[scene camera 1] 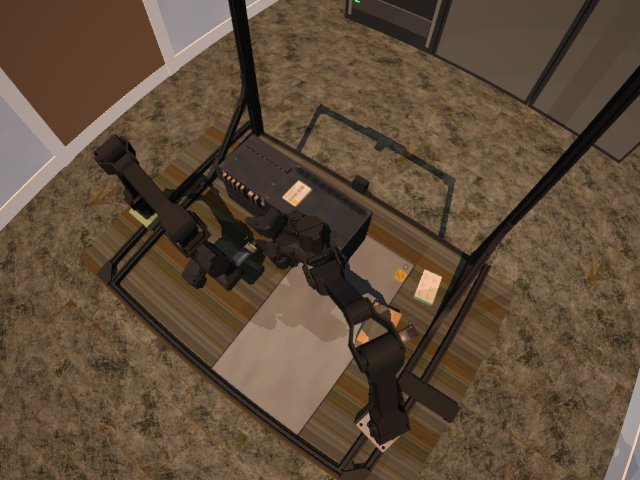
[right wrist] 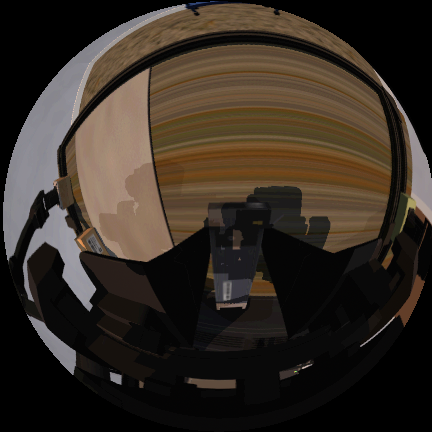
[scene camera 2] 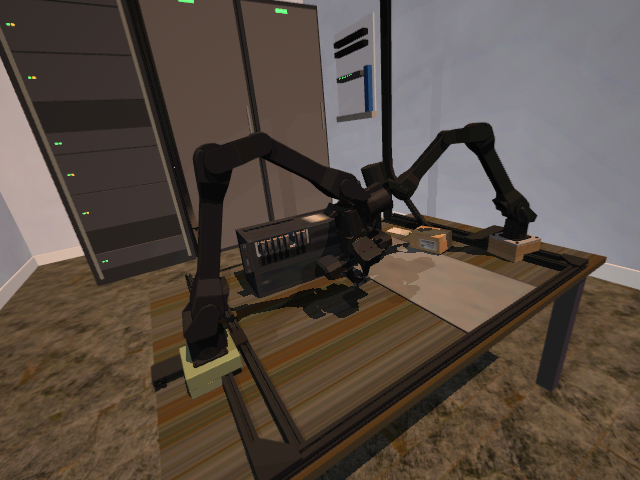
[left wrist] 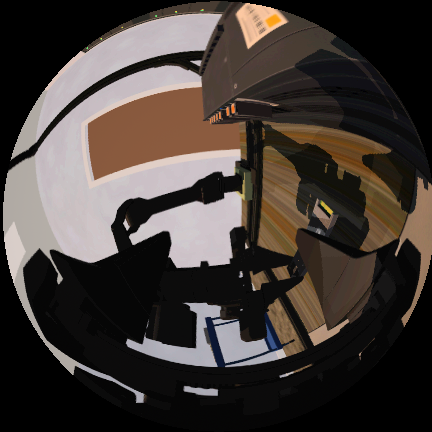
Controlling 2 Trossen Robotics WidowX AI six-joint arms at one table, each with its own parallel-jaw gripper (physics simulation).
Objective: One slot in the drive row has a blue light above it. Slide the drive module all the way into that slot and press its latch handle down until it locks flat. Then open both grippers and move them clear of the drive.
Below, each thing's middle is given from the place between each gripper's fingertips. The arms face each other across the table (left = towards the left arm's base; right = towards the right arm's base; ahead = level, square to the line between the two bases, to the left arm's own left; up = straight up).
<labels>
Right now my left hand is 240 mm to the right of the grey mat (scene camera 1: pixel 288 357), 190 mm above it and 20 mm short of it.
I see my right gripper 90 mm past the grey mat, 250 mm to the right of it and 80 mm above it.
</labels>
